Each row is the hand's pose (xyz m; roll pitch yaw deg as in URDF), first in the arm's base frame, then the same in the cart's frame.
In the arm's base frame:
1: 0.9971 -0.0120 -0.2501 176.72 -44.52 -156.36
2: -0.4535 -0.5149 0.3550 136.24 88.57 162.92
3: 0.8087 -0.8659 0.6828 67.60 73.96 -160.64
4: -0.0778 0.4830 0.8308 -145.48 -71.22 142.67
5: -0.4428 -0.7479 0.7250 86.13 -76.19 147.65
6: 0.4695 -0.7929 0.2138 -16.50 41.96 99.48
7: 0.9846 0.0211 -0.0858 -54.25 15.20 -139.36
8: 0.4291 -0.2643 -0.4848 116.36 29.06 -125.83
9: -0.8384 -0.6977 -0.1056 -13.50 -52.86 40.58
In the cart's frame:
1: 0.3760 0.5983 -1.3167 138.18 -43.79 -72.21
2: 0.3297 -0.8755 -0.5759 100.78 61.45 -175.55
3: 1.3508 -0.0103 -0.7561 17.66 54.80 -150.00
4: -0.0146 -0.0013 0.1174 79.89 -79.23 -27.21
5: 0.6787 -0.9874 -0.3372 -53.81 -74.61 -16.86
6: 0.9172 -0.2627 -1.0538 -4.17 16.68 162.46
7: 0.4208 0.6097 -1.1551 -82.69 15.65 -90.30
8: 0.1823 -0.0194 -1.4660 84.60 33.89 -85.96
9: 0.0686 -1.3071 -0.9492 28.70 -46.93 64.43

